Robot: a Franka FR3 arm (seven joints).
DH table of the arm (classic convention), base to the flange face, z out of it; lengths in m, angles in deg. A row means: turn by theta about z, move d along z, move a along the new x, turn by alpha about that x. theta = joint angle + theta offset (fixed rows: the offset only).
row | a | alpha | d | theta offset
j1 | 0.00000 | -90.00 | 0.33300 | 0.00
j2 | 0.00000 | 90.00 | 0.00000 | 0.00
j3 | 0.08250 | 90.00 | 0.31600 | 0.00
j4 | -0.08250 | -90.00 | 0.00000 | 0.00
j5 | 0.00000 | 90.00 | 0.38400 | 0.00
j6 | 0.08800 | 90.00 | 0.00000 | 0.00
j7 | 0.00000 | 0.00 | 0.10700 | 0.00
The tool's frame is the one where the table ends.
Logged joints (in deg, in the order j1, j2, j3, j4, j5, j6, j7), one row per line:
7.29, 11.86, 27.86, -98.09, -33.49, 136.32, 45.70
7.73, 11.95, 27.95, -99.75, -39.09, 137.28, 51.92
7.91, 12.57, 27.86, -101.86, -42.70, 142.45, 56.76
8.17, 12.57, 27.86, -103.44, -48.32, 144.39, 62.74
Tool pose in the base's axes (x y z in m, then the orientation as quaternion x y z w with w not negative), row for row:
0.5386, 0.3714, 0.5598, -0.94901, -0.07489, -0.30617, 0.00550
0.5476, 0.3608, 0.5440, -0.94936, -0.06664, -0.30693, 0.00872
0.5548, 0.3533, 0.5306, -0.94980, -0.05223, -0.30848, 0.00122
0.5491, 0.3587, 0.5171, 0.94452, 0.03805, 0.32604, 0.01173
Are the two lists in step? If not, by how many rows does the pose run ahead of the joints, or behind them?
The pose runs 2 rows behind the joints: the pose in row i belongs to the joints in row i - 2.
